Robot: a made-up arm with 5 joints. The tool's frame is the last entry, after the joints.
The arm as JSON. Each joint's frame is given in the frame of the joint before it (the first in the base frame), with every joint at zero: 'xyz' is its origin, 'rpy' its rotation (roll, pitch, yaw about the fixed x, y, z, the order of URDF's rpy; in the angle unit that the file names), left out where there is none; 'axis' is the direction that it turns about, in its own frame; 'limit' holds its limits. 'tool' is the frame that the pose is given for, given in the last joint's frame.
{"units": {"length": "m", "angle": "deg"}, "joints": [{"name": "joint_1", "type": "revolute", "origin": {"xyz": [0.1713, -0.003, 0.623]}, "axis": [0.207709, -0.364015, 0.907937], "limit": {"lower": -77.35, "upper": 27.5}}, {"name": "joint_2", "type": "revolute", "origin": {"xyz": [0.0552, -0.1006, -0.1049]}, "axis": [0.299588, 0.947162, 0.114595], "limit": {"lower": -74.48, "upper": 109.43}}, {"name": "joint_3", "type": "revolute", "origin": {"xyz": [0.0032, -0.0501, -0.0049]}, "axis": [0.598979, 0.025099, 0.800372], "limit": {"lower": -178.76, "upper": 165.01}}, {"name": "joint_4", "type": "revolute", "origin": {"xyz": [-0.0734, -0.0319, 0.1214]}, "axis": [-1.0, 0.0, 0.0], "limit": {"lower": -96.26, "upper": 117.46}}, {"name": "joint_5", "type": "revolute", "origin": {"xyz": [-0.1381, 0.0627, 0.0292]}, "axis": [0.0, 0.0, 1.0], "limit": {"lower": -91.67, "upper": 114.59}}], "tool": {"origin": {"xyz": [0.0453, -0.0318, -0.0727], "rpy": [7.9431, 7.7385, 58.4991]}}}
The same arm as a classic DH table. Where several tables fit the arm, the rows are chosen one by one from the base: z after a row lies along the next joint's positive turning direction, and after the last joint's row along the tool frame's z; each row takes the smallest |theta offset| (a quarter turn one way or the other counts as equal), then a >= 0, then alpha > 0; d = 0 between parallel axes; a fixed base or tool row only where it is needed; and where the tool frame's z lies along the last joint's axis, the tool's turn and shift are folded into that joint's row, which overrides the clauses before.
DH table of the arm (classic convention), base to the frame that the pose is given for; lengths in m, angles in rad. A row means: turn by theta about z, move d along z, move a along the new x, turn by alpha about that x. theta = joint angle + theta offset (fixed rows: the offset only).
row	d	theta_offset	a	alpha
base (fixed)	0.4334	0.5185	0.1473	0.4325
joint_1	0.1433	-0.8353	0.1086	-1.7503
joint_2	-0.1529	0.3126	0.0144	1.2714
joint_3	0.1619	-1.4094	0.0357	2.213
joint_4	0.3015	-0.0313	-0.0627	-1.5708
joint_5	-0.2344	0.2178	0.0408	-0.1932
tool (fixed)	0.1945	2.3646	0	0
Joint limits (rad, base to tool): -1.35..0.48 -1.2999..1.9099 -3.12..2.88 -1.6801..2.0501 -1.5999..2

